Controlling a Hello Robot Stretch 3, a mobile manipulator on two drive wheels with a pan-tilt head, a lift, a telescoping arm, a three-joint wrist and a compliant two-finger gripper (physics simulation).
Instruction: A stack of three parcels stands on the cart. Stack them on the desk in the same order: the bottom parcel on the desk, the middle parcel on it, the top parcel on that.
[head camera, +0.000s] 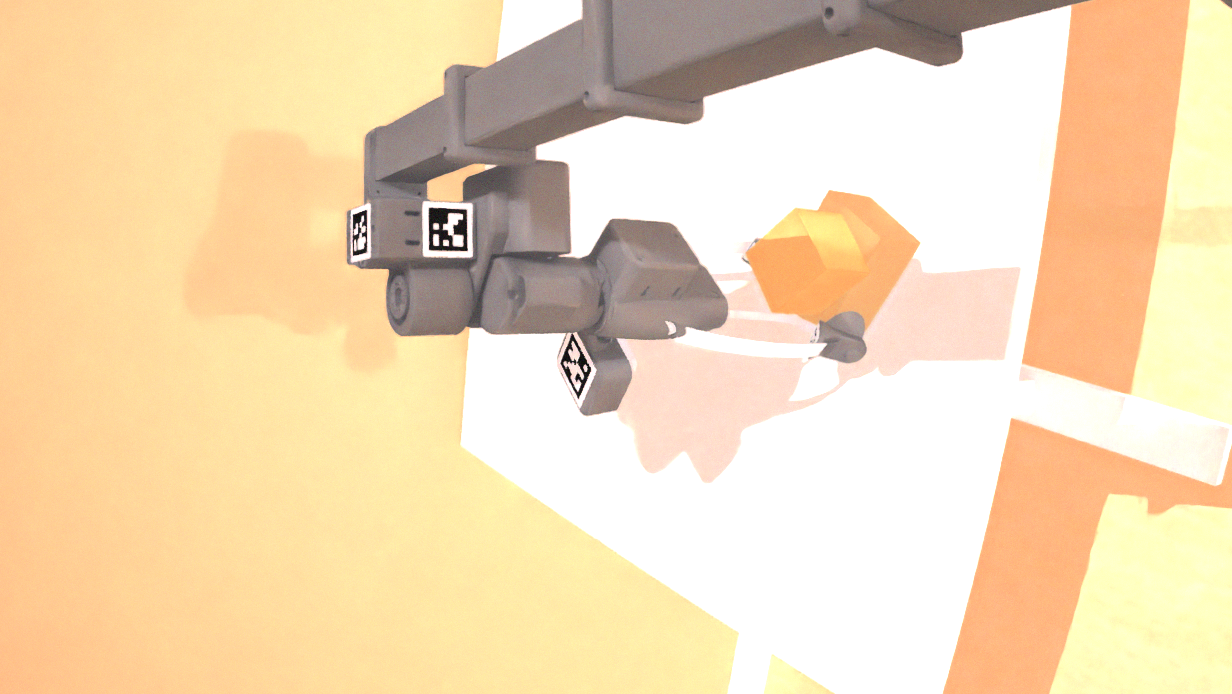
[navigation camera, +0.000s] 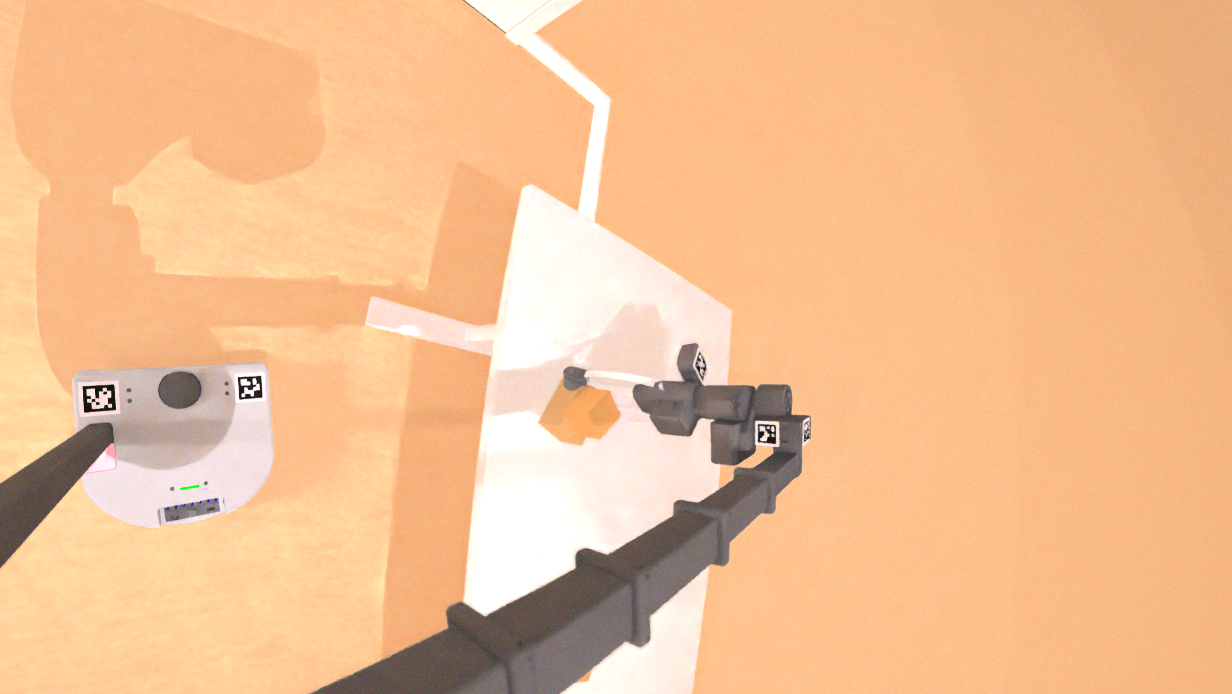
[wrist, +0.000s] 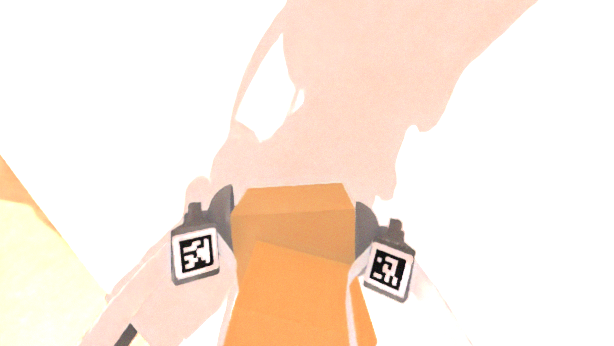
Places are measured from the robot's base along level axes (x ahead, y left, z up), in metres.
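Pixels of known places: gripper, fingertip midpoint: (head camera: 835, 297) (navigation camera: 576, 394) (wrist: 295, 217); robot's base at its link origin: (navigation camera: 180, 387).
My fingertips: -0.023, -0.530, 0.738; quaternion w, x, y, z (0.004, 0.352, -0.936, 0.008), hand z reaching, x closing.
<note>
For each thing: its middle in the pictures, then the offset to it from my fingertips, as dx, dy, dz. "spot": a spot on its surface instead. Level surfaces: height alone.
- white table top at its surface level: dz -0.018
- lower parcel at the middle of its body: (wrist: 298, 269) (head camera: 845, 265) (navigation camera: 572, 410) -0.022, +0.019, +0.009
- upper parcel at the middle of its body: (wrist: 288, 336) (head camera: 807, 262) (navigation camera: 592, 413) -0.022, +0.026, +0.059
- orange thing at the middle of its body: (navigation camera: 578, 640) -0.438, +0.037, +0.008
- white corner at a spot on its surface: (navigation camera: 517, 12) spot: +1.323, -0.370, -0.617
Two orange parcels show stacked on a white table top (head camera: 862, 534) (navigation camera: 551, 267) (wrist: 525, 200); I cannot tell whether it is the desk or the cart. The lower parcel (head camera: 893, 245) (navigation camera: 558, 418) (wrist: 295, 201) is partly covered by the upper parcel (head camera: 801, 271) (navigation camera: 593, 413) (wrist: 295, 292), which sits turned on it. My gripper (head camera: 797, 293) (wrist: 295, 217) is shut on the lower parcel, with one pad against each side in the wrist view. Its far finger is mostly hidden behind the parcels in the head view.
A bit of another orange thing (navigation camera: 585, 677) shows at the bottom of the navigation view, beside my arm (navigation camera: 586, 603) (head camera: 732, 51). My base (navigation camera: 245, 456) stands left of the table. A white leg (head camera: 1120, 422) (navigation camera: 431, 325) sticks out from the table. A white corner (navigation camera: 517, 12) shows at the top.
</note>
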